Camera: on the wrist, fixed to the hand. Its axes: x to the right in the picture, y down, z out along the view.
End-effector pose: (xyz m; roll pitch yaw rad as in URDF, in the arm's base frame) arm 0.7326 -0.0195 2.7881 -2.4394 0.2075 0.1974
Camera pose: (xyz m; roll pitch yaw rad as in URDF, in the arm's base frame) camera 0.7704 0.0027 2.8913 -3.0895 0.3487 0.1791
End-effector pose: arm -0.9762 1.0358 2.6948 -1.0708 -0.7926 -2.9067
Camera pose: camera -0.9887 1.1401 2.7339 -1.8428 -0.7387 -2.7239
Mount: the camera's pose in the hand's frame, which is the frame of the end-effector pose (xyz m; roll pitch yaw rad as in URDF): 0.0193 -0.0817 -0.0743 -0.6501 -0.0965 0.1047
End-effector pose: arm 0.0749 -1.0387 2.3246 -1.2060 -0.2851 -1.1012
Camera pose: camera -0.0109 -1.0873 2.3778 -1.8837 -0.2199 -0.9706
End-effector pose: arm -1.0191 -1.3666 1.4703 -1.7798 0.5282 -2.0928
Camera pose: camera -1.0997 -1.3949 1.5429 -2.3740 0.6486 -2.0015
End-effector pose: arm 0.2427 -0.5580 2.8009 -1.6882 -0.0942 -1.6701
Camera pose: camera 0.1777 -0.5623 2.8922 -2.3363 0.0210 -1.5865
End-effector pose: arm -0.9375 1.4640 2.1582 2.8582 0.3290 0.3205
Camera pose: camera -0.9366 1.5689 2.1979 2.1647 0.3896 0.1830
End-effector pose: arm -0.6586 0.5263 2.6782 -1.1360 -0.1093 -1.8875
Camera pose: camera -0.7599 0.5442 2.7229 -1.7918 -0.0546 -1.7557
